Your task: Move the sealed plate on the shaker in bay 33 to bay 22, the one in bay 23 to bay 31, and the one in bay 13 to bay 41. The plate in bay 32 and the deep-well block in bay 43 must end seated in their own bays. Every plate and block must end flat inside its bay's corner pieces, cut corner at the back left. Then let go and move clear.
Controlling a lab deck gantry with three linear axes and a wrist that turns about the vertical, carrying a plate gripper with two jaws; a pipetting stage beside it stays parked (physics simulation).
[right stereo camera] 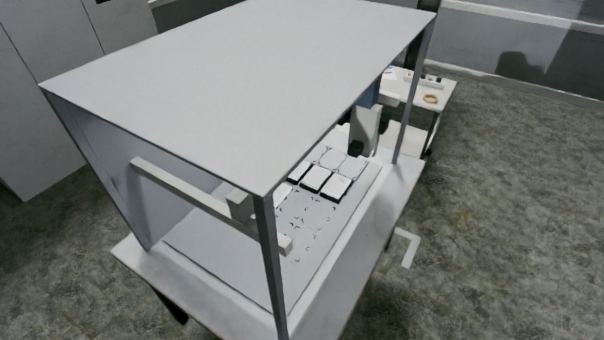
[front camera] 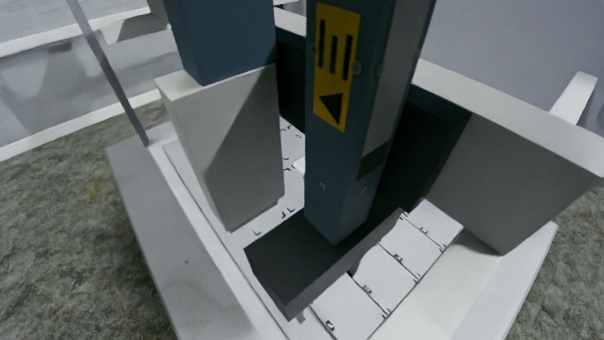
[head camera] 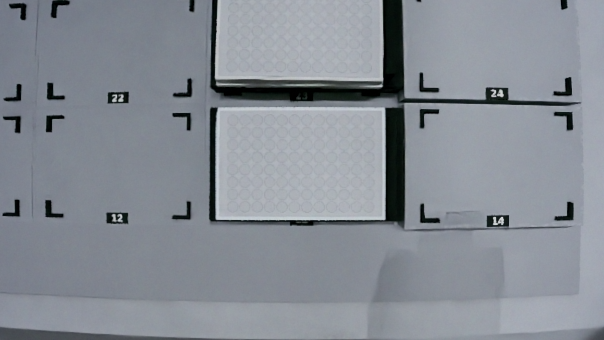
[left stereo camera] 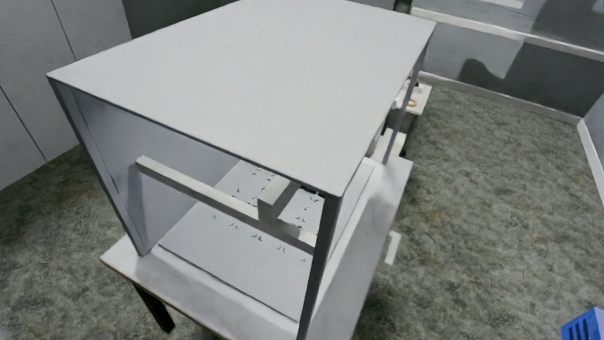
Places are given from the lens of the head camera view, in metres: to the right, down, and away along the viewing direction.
bay 22 (head camera: 86,57): -0.20, -0.10, 0.24
black shaker (head camera: 398,112): 0.08, -0.05, 0.22
bay 12 (head camera: 142,161): -0.14, -0.01, 0.23
bay 14 (head camera: 470,160): 0.14, -0.01, 0.22
The marked spots on the bay 12 and the bay 22 are 0.11 m apart.
